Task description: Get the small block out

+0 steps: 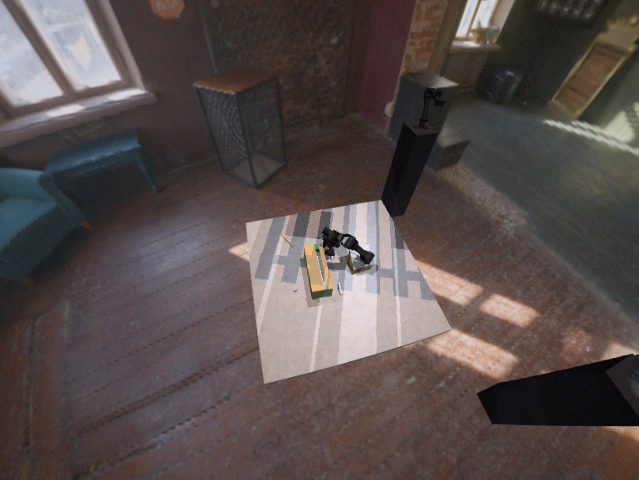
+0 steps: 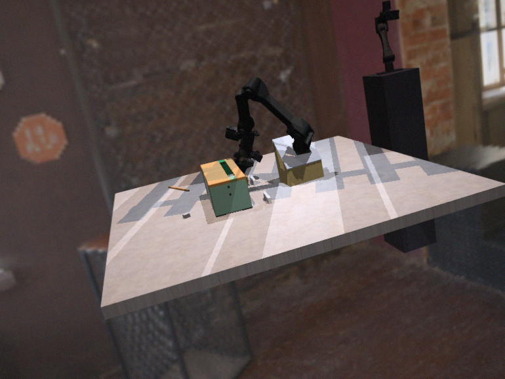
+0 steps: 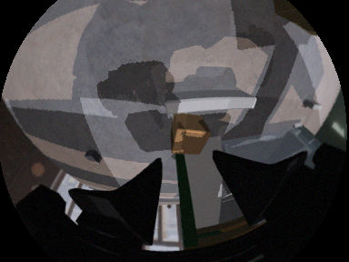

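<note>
The brown block is 2 cm below my gripper tip and 2 cm behind it. Also, from my gripper tip: thin orange stick 27 cm ahead, 21 cm to the right, 3 cm below; then long box 17 cm to the left, 7 cm ahead, 3 cm above.
</note>
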